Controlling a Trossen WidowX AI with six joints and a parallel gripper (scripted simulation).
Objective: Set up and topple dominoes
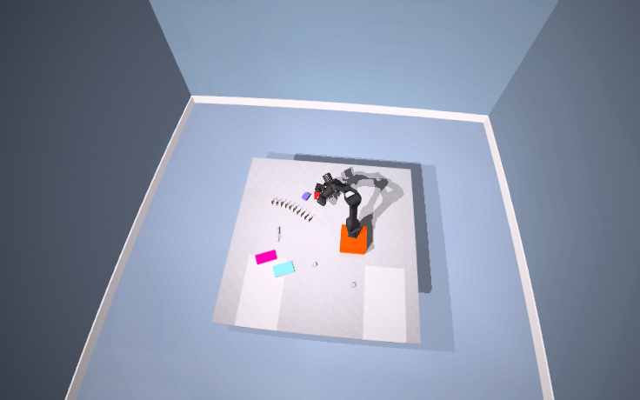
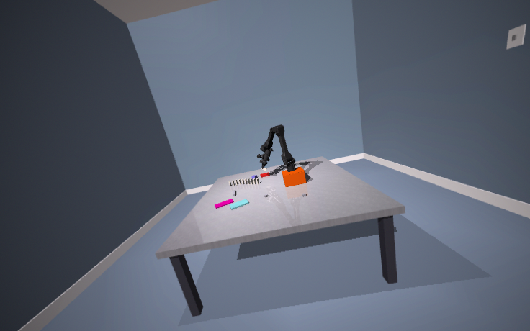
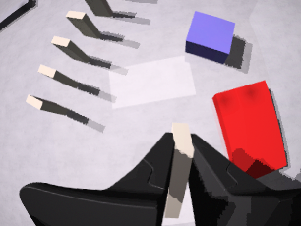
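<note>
The red block lies 10 mm ahead of my gripper tip, 80 mm to the right of it and 90 mm below it. From my gripper tip the other things lie so: purple block: 110 mm ahead, 30 mm to the right, 90 mm below; magenta tile: 230 mm ahead, 500 mm to the left, 100 mm below; cyan block: 80 mm ahead, 540 mm to the left, 100 mm below.
</note>
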